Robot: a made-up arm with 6 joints. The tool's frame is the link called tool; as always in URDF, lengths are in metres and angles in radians. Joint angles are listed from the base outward. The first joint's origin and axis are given. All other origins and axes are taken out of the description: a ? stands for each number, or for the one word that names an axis. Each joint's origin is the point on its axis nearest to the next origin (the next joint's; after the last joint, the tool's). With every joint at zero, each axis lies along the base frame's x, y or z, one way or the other. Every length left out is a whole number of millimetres.
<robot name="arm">
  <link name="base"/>
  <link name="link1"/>
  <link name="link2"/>
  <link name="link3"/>
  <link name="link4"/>
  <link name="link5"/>
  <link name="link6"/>
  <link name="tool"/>
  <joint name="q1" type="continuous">
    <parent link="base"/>
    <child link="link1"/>
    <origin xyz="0 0 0.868"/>
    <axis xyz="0 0 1"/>
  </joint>
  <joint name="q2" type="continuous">
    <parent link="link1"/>
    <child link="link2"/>
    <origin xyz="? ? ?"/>
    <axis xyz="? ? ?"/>
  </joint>
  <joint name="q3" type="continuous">
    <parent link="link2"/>
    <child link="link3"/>
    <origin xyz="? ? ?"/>
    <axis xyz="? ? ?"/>
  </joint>
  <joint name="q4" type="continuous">
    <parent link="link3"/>
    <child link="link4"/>
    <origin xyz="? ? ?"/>
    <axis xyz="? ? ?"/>
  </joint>
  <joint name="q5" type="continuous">
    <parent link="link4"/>
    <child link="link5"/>
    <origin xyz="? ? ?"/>
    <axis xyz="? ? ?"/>
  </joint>
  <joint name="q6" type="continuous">
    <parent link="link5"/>
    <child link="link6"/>
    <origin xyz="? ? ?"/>
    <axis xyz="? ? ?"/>
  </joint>
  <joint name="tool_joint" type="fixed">
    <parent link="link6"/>
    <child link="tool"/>
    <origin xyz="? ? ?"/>
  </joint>
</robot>
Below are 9 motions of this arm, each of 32 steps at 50 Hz.
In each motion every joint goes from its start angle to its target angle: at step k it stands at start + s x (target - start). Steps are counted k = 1, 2, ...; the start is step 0. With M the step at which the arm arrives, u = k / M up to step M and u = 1 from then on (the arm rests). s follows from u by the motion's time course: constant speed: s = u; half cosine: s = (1 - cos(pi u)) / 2; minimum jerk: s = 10 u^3 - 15 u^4 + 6 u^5.
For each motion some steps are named. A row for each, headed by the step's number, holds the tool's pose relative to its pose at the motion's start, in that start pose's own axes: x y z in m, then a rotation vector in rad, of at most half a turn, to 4 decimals.
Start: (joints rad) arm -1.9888 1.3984 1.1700 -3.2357 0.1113 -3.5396
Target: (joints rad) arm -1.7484 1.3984 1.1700 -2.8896 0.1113 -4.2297
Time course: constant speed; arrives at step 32
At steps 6, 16, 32:
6: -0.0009 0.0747 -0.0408 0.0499 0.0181 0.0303
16: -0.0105 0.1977 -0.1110 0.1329 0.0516 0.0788
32: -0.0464 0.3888 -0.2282 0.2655 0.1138 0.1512

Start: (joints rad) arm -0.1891 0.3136 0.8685 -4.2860 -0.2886 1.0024
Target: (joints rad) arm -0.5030 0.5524 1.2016 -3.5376 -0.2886 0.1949
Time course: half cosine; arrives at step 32
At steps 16, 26, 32:
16: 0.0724 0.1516 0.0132 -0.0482 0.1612 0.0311
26: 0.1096 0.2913 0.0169 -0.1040 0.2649 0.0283
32: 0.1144 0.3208 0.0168 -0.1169 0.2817 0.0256

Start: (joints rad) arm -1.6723 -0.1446 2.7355 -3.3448 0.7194 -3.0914
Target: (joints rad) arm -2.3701 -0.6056 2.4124 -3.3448 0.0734 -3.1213
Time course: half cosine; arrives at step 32
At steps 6, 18, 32:
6: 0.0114 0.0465 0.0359 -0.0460 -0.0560 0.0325
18: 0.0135 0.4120 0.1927 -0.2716 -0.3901 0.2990
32: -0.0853 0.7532 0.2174 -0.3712 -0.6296 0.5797

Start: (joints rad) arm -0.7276 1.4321 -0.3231 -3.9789 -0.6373 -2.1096
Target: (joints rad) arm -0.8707 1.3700 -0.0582 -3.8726 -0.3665 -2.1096
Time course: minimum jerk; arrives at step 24
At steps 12, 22, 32:
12: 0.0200 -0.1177 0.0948 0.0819 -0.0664 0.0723
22: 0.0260 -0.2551 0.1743 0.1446 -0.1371 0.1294
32: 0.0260 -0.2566 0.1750 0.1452 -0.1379 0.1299

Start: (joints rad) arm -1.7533 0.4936 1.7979 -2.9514 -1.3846 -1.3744
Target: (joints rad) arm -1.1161 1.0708 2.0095 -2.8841 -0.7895 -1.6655
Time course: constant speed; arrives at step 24
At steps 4, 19, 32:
4: -0.1062 0.0086 0.0897 0.1107 0.0507 0.1639
19: -0.3841 -0.1461 0.5655 0.6307 0.2196 0.7215
32: -0.4166 -0.2659 0.7446 0.8324 0.2591 0.8863

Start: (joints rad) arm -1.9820 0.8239 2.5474 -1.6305 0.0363 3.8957
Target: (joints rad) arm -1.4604 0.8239 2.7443 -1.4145 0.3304 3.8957
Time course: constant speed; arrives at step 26
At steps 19, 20, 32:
19: -0.0490 -0.1771 0.0058 0.2331 0.2935 0.1273
20: -0.0520 -0.1853 0.0040 0.2457 0.3090 0.1368
32: -0.0714 -0.2320 -0.0104 0.3220 0.4013 0.1995

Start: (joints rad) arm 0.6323 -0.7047 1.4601 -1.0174 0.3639 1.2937
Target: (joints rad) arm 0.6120 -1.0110 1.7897 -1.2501 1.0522 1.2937
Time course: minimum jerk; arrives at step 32
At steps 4, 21, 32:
4: -0.0008 -0.0050 0.0124 0.0064 -0.0111 -0.0137
21: -0.1724 -0.2568 0.5394 0.4057 -0.4585 -0.6311
32: -0.2656 -0.3316 0.6638 0.5599 -0.5560 -0.7984

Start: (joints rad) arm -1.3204 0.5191 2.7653 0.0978 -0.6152 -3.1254
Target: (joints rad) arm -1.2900 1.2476 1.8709 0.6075 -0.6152 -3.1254
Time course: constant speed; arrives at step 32
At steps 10, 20, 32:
10: 0.0964 -0.0472 0.4867 -0.1696 -0.5005 0.0068
20: -0.0286 -0.0954 1.0059 -0.3689 -0.9842 -0.0682
32: -0.4649 -0.1386 1.5250 -0.6209 -1.5280 -0.2826

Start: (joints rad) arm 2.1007 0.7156 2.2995 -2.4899 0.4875 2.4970
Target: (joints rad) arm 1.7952 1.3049 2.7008 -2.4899 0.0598 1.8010
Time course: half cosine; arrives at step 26
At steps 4, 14, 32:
4: -0.0018 -0.0115 -0.0316 0.0213 -0.0139 0.0082
14: -0.0516 -0.1594 -0.2824 0.2084 -0.1064 0.1080
32: -0.1455 -0.3383 -0.4478 0.3726 -0.1364 0.2229

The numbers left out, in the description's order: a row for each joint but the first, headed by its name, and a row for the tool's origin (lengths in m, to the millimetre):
q2: xyz 0.205 0 0, axis 0 1 0
q3: xyz 0 0 0.877, axis 0 -1 0
q4: xyz 0.698 0 0.244, axis -1 0 0
q5: xyz 0 0 0, axis 0 -1 0
q6: xyz 0.109 0 0, axis -1 0 0
tool: xyz 0 0 0

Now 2 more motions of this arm.
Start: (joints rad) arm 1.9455 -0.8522 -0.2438 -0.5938 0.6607 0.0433
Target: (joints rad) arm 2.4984 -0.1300 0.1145 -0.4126 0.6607 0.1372
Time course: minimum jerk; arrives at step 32
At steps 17, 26, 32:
17: 0.1877 0.0516 -0.3879 0.0655 0.3064 0.0913
26: 0.1747 0.1883 -0.7033 0.1126 0.5101 0.2119
32: 0.1634 0.2110 -0.7413 0.1186 0.5342 0.2300

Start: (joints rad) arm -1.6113 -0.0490 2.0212 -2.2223 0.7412 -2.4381
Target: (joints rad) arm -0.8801 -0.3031 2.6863 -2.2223 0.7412 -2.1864
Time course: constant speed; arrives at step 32
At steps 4, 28, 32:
4: -0.0350 -0.0906 -0.0651 0.1072 0.0006 -0.0480
28: -0.2516 -0.3147 -0.7087 0.7111 0.2526 -0.3213
32: -0.2978 -0.2901 -0.8251 0.7983 0.3341 -0.3580

